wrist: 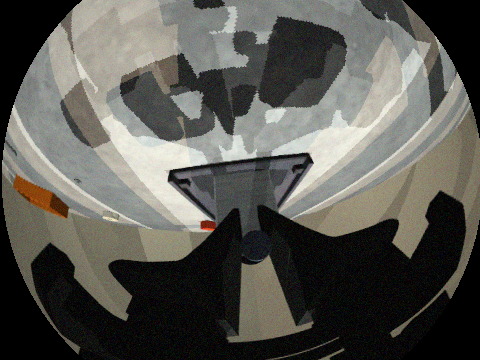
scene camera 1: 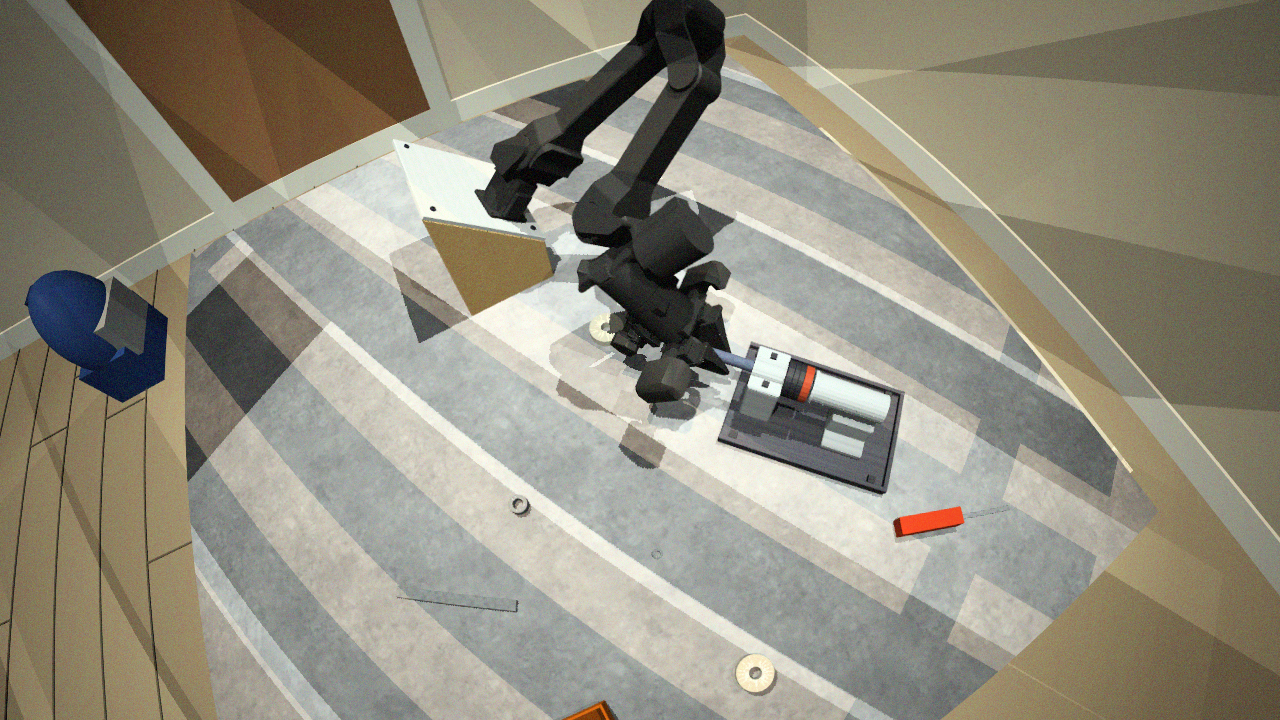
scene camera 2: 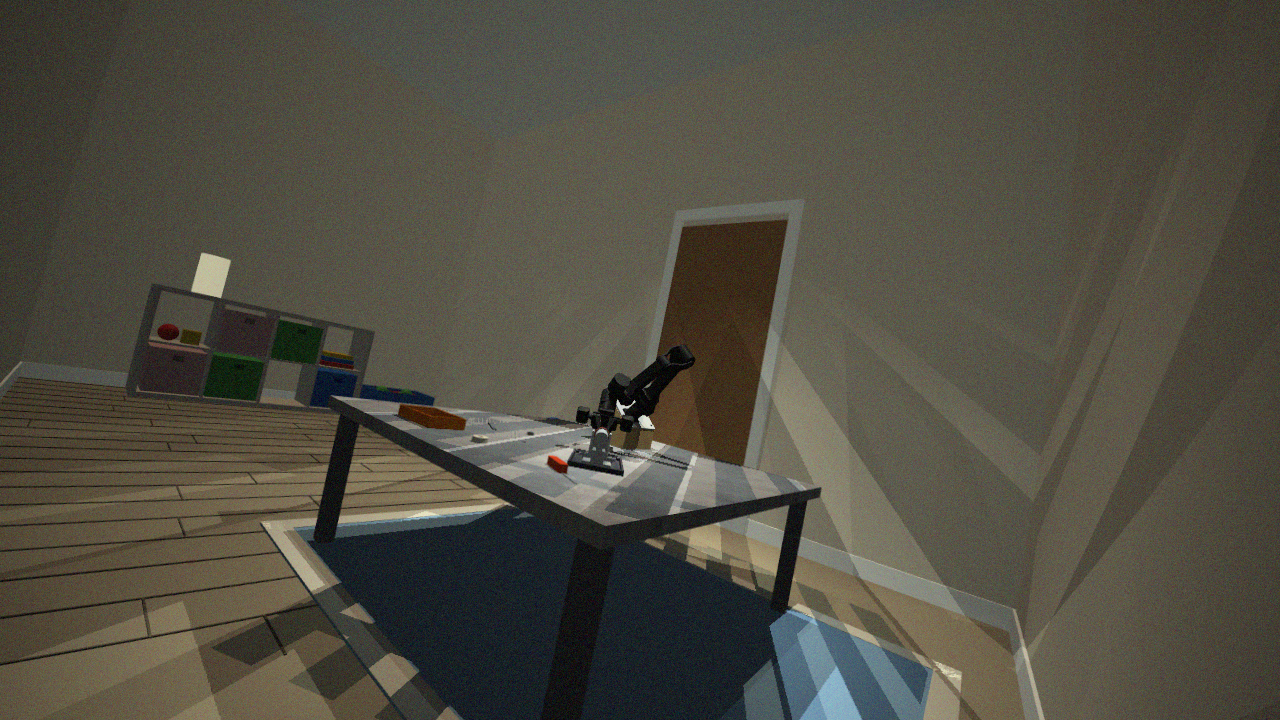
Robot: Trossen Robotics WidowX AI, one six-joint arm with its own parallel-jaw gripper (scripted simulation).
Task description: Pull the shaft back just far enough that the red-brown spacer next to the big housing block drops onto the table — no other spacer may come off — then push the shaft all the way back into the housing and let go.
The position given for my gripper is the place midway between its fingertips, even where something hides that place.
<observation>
I see my gripper [scene camera 1: 728, 368], a blue-grey shaft [wrist: 256, 245], a thin grey strip [scene camera 1: 405, 592], a fixture [scene camera 1: 846, 430] and an orange tray [scene camera 2: 431, 417].
My gripper shows as well in the wrist view [wrist: 248, 212] and in scene camera 2 [scene camera 2: 600, 439]. The fixture also shows in the wrist view [wrist: 215, 189] and in scene camera 2 [scene camera 2: 596, 460]. The orange tray also shows in the wrist view [wrist: 47, 200]. Scene camera 2 does not show the blue-grey shaft, which is hidden by the fixture.
</observation>
